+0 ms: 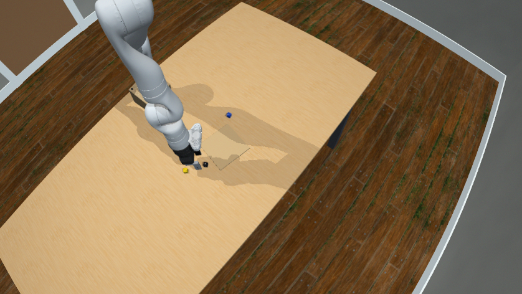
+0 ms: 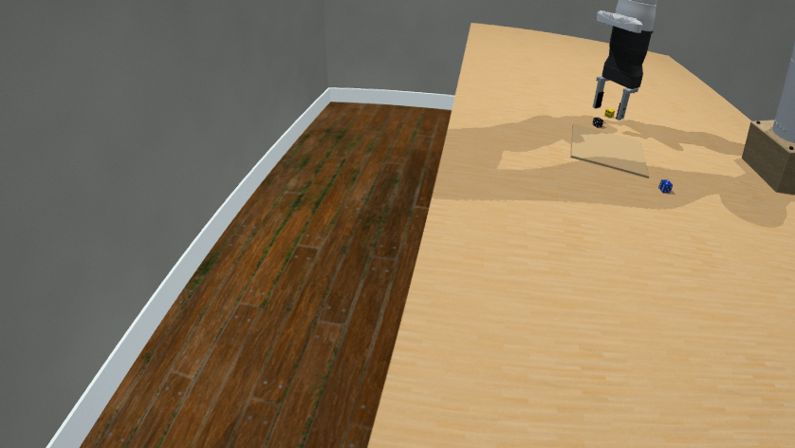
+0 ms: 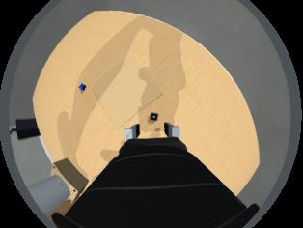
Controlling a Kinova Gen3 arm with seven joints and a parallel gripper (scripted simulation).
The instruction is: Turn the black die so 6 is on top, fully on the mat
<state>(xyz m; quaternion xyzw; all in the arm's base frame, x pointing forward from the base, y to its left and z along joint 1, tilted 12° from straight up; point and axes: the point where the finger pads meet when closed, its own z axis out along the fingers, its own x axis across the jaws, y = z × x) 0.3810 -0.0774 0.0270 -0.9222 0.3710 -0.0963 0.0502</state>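
Now: the black die 40 mm below my hand, 20 mm ahead of it and 10 mm to the left of it. Round my hand: blue die: 220 mm to the left, 60 mm behind, 40 mm below; tan mat: 110 mm to the left, 40 mm below, 20 mm ahead; yellow die: 60 mm to the right, 40 mm below, 20 mm behind.
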